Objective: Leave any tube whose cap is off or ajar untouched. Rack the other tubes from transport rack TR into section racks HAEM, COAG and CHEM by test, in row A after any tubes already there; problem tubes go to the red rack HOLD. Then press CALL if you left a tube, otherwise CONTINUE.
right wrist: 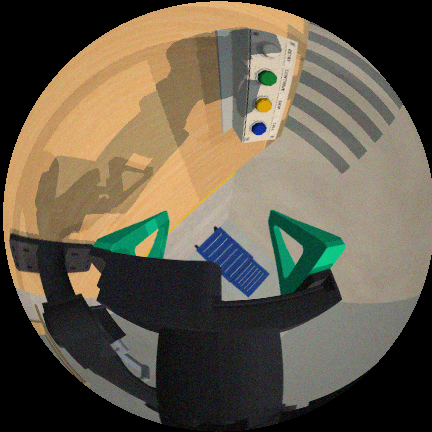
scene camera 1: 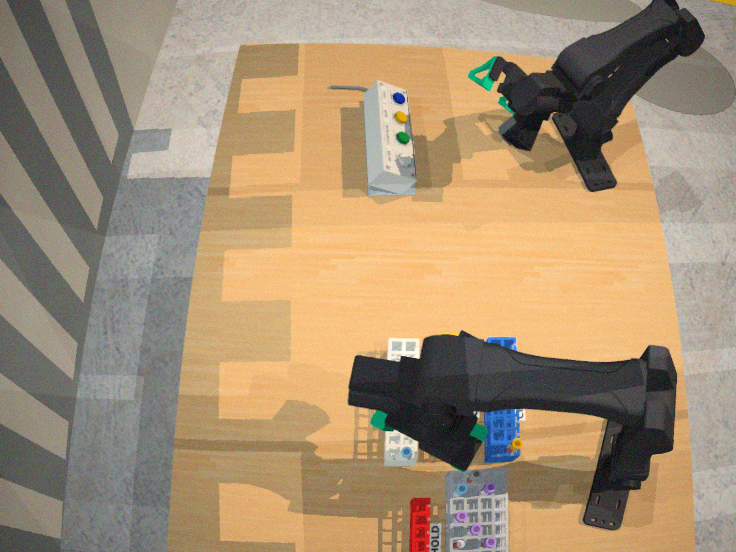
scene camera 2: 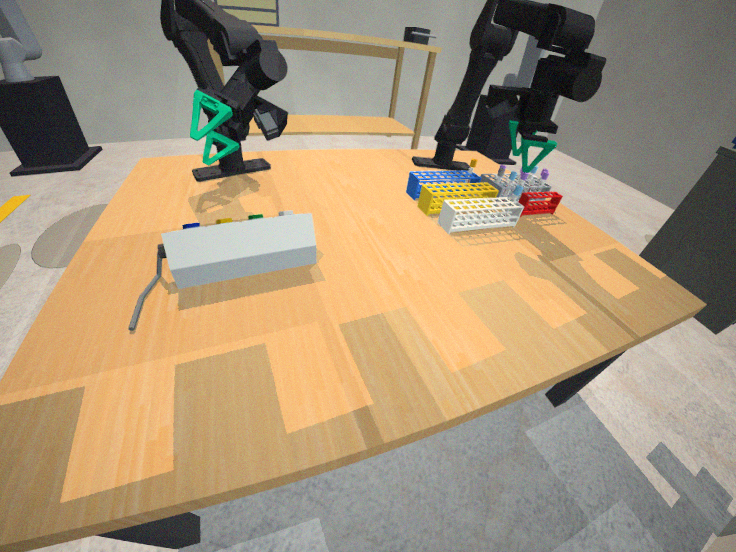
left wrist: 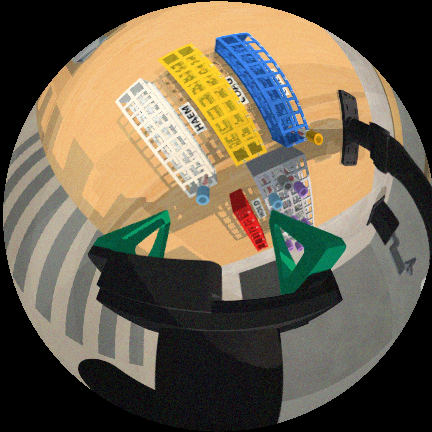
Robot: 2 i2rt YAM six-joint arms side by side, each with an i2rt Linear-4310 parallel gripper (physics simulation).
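Places are measured from the left arm's base along level axes (x back, y left, z down), in metres.
Pixels of known places: left gripper, fingertip midpoint: [scene camera 1: 425, 443] [scene camera 2: 520, 163] [left wrist: 219, 215]; right gripper, fingertip midpoint: [right wrist: 218, 215] [scene camera 1: 484, 87] [scene camera 2: 200, 152]; left arm's base, origin of the base link: [scene camera 1: 613, 472] [scene camera 2: 441, 165] [left wrist: 349, 128]; right arm's base, origin of the base link: [right wrist: 48, 255] [scene camera 1: 583, 150] [scene camera 2: 232, 170].
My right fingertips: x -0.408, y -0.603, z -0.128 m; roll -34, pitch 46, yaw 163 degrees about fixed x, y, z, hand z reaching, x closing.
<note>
For each thing: its top centre in the pictures, then the offset to it from my right fingertips. "pt": a spot on its surface instead.
- white rack, surface spot: [left wrist: 132, 114] pt dx -0.009, dy +0.541, dz +0.071 m
- light-blue-capped tube, middle of its top: [left wrist: 203, 196] [scene camera 1: 409, 448] [scene camera 2: 517, 185] dx +0.053, dy +0.671, dz +0.034 m
- yellow rack, middle of its top: [left wrist: 213, 95] [scene camera 2: 462, 187] dx +0.094, dy +0.556, dz +0.071 m
- blue rack, middle of its top: [left wrist: 272, 80] [scene camera 1: 504, 395] [scene camera 2: 446, 174] dx +0.171, dy +0.539, dz +0.071 m
- yellow-capped tube, middle of its top: [left wrist: 318, 138] [scene camera 1: 517, 443] [scene camera 2: 474, 159] dx +0.207, dy +0.618, dz +0.034 m
- grey transport rack, middle of its top: [scene camera 1: 479, 530] [left wrist: 293, 209] [scene camera 2: 517, 180] dx +0.196, dy +0.759, dz +0.071 m
- red rack, surface spot: [scene camera 1: 420, 506] pt dx +0.101, dy +0.740, dz +0.120 m
- button box, middle of its top: [right wrist: 283, 94] [scene camera 2: 239, 216] [scene camera 1: 389, 121] dx -0.151, dy +0.112, dz +0.044 m
- blue CALL, middle of its top: [right wrist: 262, 131] dx -0.154, dy +0.033, dz +0.053 m
- yellow SKIP, middle of its top: [right wrist: 267, 107] dx -0.136, dy +0.080, dz +0.053 m
- green CONTINUE, middle of its top: [right wrist: 272, 79] dx -0.118, dy +0.127, dz +0.053 m
- grey RETRY button, middle of its top: [right wrist: 277, 51] [scene camera 1: 404, 156] dx -0.104, dy +0.175, dz +0.053 m
- cable, surface spot: [scene camera 2: 142, 303] pt dx -0.265, dy -0.013, dz +0.125 m
My left gripper [scene camera 1: 429, 426] [scene camera 2: 526, 160] [left wrist: 219, 215] is open and empty, high above the racks. A white rack [left wrist: 132, 114] holds one light-blue-capped tube [left wrist: 202, 195]; a yellow rack [left wrist: 225, 120] shows no tube; a blue rack [left wrist: 270, 95] holds one yellow-capped tube [left wrist: 315, 138]. The HAEM label is between white and yellow, COAG between yellow and blue. The grey transport rack [scene camera 1: 475, 502] holds purple-capped and light-blue-capped tubes, a grey-topped one [left wrist: 285, 181] and a pale-topped one [scene camera 1: 458, 543]; cap seating is unclear. The red rack [scene camera 1: 420, 506] is HOLD. My right gripper [scene camera 1: 494, 89] [scene camera 2: 200, 148] [right wrist: 218, 215] is open and empty.
The button box [scene camera 1: 375, 142] [scene camera 2: 237, 246] stands far from the racks, with blue CALL [right wrist: 259, 128], yellow SKIP [right wrist: 263, 105], green CONTINUE [right wrist: 267, 78] and a grey RETRY button [right wrist: 269, 49]. A cable [scene camera 2: 142, 303] runs from it. The left arm covers part of the racks in scene camera 1.
</note>
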